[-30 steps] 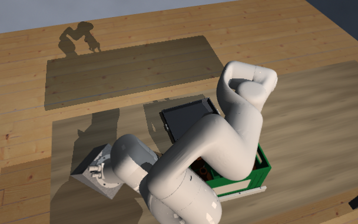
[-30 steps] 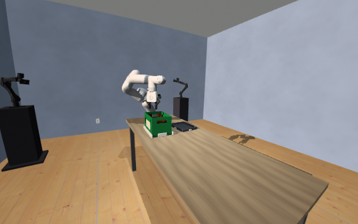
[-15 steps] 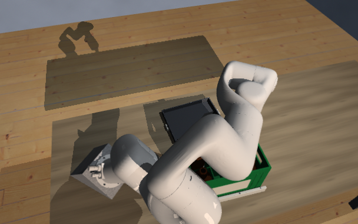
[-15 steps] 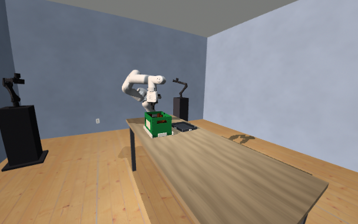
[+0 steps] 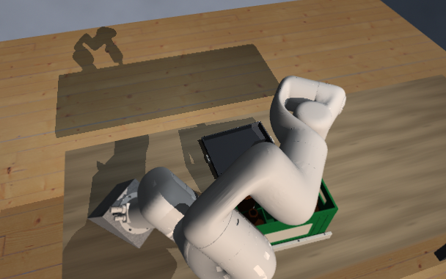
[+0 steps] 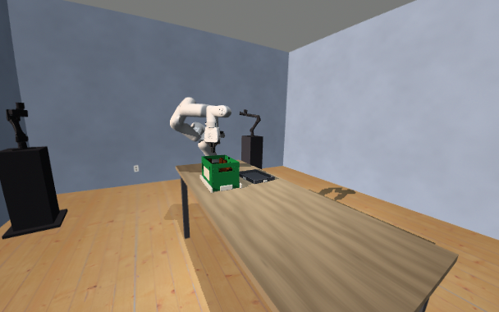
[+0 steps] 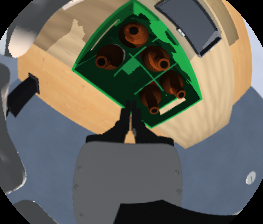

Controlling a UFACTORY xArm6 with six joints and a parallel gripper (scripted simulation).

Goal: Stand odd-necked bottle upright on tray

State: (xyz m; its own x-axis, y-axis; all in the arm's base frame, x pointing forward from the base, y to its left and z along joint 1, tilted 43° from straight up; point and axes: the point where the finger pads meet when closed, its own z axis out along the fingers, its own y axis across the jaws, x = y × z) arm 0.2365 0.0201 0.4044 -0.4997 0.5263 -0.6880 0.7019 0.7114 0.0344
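Now: the green crate 1 cm ahead of my hand, 4 cm to the left of it and 16 cm below it. From my hand the other things lie so: dark tray (4 cm ahead, 34 cm to the left, 23 cm below).
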